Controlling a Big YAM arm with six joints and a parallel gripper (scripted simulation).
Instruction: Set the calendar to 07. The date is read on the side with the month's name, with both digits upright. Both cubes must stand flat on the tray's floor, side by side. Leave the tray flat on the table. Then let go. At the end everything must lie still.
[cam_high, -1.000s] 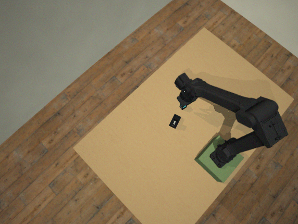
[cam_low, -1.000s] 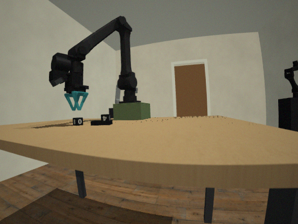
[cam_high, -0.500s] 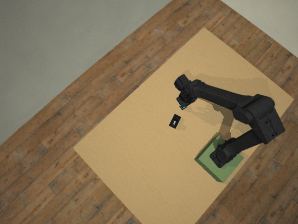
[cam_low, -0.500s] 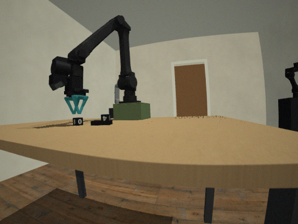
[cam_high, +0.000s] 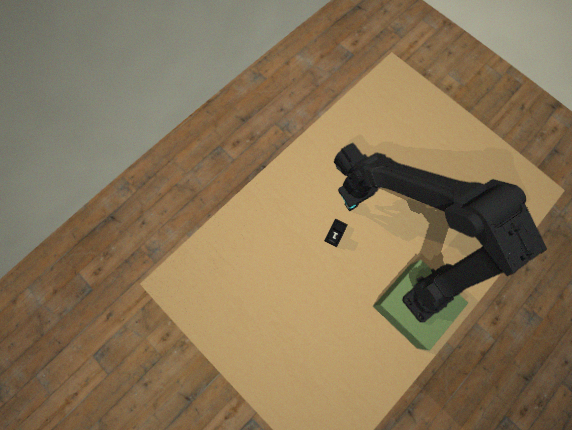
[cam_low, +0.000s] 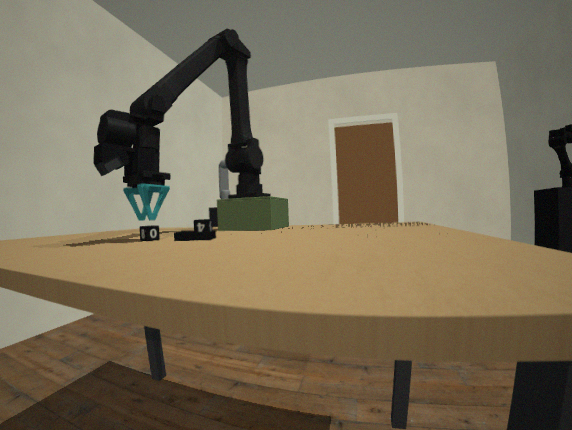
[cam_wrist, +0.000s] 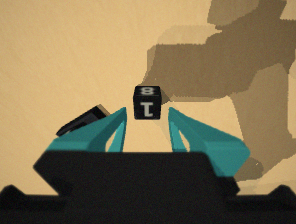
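My hand is 4 cm above the digit cube. From my hand the other things lie so: black calendar tray 10 cm to the left, 5 cm behind, 4 cm below.
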